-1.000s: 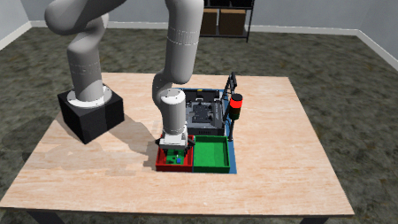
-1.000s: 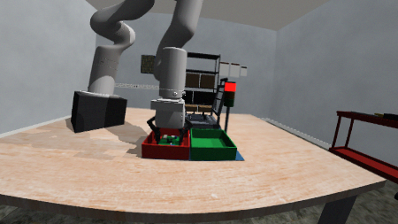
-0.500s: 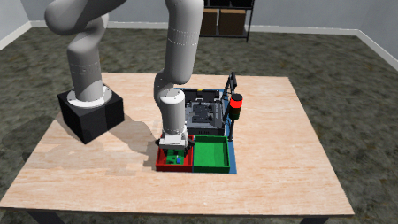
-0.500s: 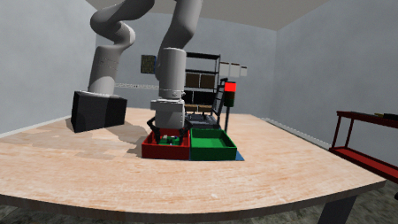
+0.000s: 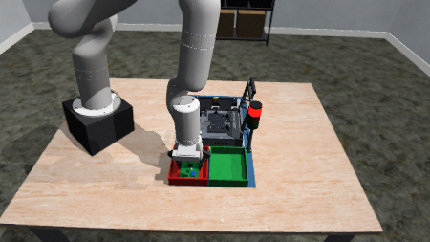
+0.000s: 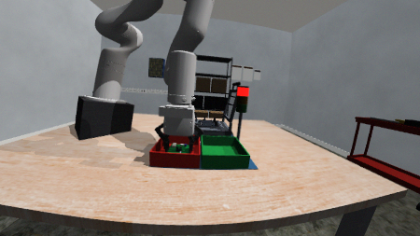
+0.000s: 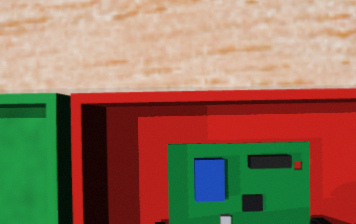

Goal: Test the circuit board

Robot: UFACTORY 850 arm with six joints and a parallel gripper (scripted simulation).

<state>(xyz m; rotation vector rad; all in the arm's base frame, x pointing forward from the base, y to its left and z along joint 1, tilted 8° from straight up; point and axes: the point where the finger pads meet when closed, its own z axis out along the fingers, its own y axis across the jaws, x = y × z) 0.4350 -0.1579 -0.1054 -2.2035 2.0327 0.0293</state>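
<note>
Now: hand 1 cm above the red bin. Round my hand: dark nest: 22 cm to the left, 9 cm ahead, 5 cm above; green bin: 15 cm ahead, 1 cm to the left, 1 cm below; green circuit board: 1 cm below.
</note>
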